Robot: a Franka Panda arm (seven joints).
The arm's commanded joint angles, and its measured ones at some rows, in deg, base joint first. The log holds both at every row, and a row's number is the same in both.
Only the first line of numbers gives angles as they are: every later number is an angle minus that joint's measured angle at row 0.
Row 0, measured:
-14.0 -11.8 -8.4 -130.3 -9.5 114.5 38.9
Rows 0 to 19, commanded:
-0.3 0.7 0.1 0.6 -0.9 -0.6 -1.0
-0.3 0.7 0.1 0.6 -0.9 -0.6 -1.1
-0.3 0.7 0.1 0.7 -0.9 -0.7 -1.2
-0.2 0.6 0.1 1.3 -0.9 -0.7 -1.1
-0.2 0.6 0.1 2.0 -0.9 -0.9 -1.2
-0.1 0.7 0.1 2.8 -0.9 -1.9 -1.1
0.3 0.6 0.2 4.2 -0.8 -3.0 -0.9
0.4 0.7 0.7 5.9 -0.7 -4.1 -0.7
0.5 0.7 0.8 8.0 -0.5 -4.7 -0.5
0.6 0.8 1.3 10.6 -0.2 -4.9 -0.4
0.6 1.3 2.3 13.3 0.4 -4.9 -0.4
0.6 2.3 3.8 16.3 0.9 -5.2 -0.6
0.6 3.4 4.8 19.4 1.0 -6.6 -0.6
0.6 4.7 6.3 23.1 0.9 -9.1 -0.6
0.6 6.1 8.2 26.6 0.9 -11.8 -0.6
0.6 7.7 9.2 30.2 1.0 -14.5 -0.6
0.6 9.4 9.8 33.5 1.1 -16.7 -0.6
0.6 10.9 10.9 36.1 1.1 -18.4 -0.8
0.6 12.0 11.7 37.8 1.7 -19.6 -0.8
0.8 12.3 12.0 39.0 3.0 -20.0 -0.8
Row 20, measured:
1.1 6.9 10.3 30.7 0.6 -15.6 0.0
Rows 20 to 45, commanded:
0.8 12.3 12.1 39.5 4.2 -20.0 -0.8
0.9 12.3 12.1 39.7 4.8 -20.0 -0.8
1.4 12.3 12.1 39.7 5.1 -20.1 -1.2
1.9 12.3 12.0 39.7 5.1 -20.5 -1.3
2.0 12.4 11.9 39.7 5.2 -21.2 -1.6
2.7 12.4 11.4 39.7 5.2 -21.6 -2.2
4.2 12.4 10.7 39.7 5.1 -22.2 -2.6
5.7 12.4 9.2 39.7 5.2 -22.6 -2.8
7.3 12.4 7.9 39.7 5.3 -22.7 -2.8
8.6 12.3 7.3 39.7 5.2 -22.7 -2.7
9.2 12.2 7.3 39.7 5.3 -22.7 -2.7
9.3 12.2 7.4 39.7 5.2 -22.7 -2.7
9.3 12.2 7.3 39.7 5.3 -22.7 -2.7
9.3 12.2 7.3 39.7 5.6 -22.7 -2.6
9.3 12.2 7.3 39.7 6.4 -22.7 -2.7
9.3 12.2 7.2 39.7 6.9 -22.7 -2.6
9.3 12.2 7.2 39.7 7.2 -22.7 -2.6
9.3 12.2 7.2 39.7 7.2 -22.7 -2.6
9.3 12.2 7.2 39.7 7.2 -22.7 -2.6
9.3 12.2 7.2 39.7 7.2 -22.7 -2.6
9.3 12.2 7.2 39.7 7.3 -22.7 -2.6
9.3 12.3 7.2 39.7 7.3 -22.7 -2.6
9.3 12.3 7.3 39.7 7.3 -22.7 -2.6
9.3 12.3 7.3 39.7 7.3 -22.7 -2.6
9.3 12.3 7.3 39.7 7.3 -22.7 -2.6
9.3 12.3 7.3 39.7 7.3 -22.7 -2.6
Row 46, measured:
8.8 11.9 7.8 38.3 6.5 -21.1 -1.6
